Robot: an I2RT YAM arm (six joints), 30 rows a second.
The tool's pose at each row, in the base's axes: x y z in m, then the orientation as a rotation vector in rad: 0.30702, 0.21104, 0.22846, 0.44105, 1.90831, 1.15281; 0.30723, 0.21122, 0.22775, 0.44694, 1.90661, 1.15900; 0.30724, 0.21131, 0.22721, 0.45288, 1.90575, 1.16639; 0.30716, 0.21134, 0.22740, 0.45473, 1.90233, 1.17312; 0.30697, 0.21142, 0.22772, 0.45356, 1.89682, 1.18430; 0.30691, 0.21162, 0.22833, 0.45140, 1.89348, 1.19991; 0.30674, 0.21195, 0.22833, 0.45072, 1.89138, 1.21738; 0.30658, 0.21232, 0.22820, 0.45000, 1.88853, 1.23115; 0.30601, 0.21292, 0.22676, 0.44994, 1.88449, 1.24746; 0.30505, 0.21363, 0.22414, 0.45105, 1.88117, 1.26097; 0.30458, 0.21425, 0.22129, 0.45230, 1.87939, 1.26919; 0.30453, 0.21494, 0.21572, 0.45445, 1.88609, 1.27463; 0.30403, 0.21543, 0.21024, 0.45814, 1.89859, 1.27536
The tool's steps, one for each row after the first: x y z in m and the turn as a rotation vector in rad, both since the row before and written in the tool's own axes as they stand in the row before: 0.00034, -0.00054, 0.00043, -0.00204, -0.00026, 0.00686; 0.00031, -0.00042, 0.00018, -0.00226, 0.00093, 0.00763; -0.00002, 0.00019, -0.00009, -0.00460, -0.00032, 0.00418; 0.00002, 0.00034, -0.00018, -0.00907, 0.00075, 0.00413; -0.00011, 0.00063, -0.00006, -0.01070, 0.00470, 0.00608; 0.00032, 0.00018, 0.00005, -0.01051, 0.00614, 0.00823; 0.00040, 0.00008, 0.00011, -0.00890, 0.00400, 0.00621; 0.00138, -0.00092, 0.00017, -0.01056, 0.00405, 0.00780; 0.00219, -0.00187, 0.00014, -0.00830, 0.00310, 0.00726; 0.00191, -0.00220, 0.00050, -0.00471, 0.00192, 0.00484; 0.00283, -0.00466, 0.00133, 0.00133, 0.00695, 0.00536; 0.00290, -0.00462, 0.00087, 0.00721, 0.00886, 0.00488
